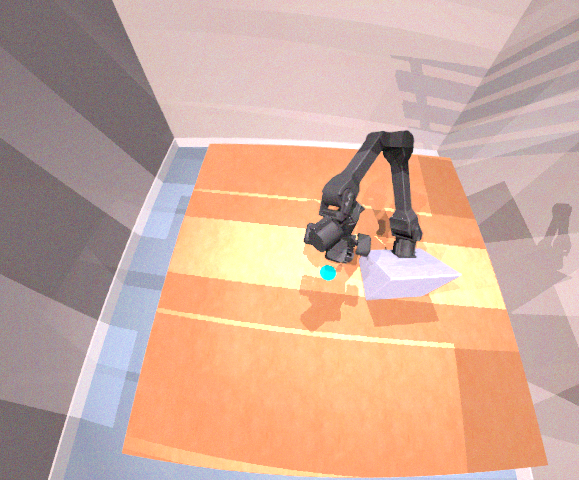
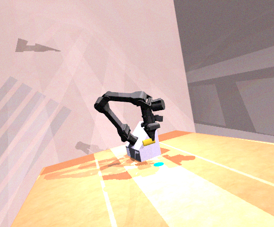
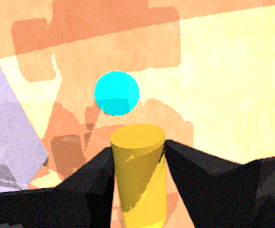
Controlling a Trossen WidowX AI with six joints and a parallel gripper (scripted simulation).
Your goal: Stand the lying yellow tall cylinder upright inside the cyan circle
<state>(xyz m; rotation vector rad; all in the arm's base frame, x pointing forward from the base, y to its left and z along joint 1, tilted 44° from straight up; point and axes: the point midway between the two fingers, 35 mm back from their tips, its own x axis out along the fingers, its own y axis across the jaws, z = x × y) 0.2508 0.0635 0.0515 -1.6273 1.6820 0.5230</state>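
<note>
The cyan circle lies 1 cm behind my gripper tip, 1 cm to the left of it and 15 cm below it. Also, from my gripper tip: yellow tall cylinder 1 cm behind, 2 cm to the right.
</note>
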